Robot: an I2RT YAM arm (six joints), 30 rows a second.
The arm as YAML. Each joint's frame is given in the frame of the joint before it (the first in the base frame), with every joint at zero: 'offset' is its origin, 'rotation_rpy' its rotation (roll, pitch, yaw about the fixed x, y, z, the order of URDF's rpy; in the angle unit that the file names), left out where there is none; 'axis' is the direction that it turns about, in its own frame. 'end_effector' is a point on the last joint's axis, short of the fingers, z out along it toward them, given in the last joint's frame.
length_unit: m
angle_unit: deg
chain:
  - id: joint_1
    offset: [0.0, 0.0, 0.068]
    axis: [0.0, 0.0, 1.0]
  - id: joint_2
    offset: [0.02, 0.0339, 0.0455]
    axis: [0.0, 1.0, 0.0]
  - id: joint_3
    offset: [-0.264, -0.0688, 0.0]
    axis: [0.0, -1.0, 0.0]
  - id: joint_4
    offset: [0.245, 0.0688, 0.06]
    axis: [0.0, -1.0, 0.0]
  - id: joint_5
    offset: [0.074, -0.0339, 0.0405]
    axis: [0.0, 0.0, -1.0]
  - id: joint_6
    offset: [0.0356, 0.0, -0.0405]
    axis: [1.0, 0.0, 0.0]
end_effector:
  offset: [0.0, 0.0, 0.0]
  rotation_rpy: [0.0, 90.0, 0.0]
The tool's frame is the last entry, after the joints.
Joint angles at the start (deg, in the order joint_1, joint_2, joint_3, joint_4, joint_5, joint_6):
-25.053 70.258 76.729 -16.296 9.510 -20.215
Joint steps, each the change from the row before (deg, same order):
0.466 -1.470 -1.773 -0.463 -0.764 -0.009
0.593 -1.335 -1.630 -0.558 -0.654 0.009
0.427 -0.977 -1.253 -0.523 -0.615 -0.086
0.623 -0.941 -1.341 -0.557 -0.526 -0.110
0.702 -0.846 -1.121 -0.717 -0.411 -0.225
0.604 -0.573 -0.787 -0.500 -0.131 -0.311
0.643 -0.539 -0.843 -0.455 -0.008 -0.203
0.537 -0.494 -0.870 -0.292 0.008 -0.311
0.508 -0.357 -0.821 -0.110 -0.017 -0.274
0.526 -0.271 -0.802 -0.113 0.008 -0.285
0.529 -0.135 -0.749 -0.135 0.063 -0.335
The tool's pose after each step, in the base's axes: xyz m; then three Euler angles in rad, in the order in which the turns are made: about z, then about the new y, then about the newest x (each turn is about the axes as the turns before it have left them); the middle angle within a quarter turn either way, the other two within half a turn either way. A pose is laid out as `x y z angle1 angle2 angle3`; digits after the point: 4 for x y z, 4 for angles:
0.2423 -0.1168 0.4255 -2.5805 1.1498 -2.0315
0.2386 -0.1117 0.4204 -2.5892 1.1435 -2.0647
0.2359 -0.1080 0.4160 -2.5971 1.1361 -2.0935
0.2338 -0.1036 0.4108 -2.6063 1.1263 -2.1260
0.2318 -0.0992 0.4061 -2.6129 1.1139 -2.1557
0.2306 -0.0958 0.4028 -2.6138 1.1022 -2.1725
0.2297 -0.0924 0.3990 -2.6182 1.0911 -2.1913
0.2287 -0.0896 0.3952 -2.6192 1.0793 -2.2045
0.2284 -0.0871 0.3915 -2.6184 1.0691 -2.2155
0.2285 -0.0848 0.3875 -2.6185 1.0578 -2.2277
0.2290 -0.0826 0.3832 -2.6199 1.0444 -2.2408

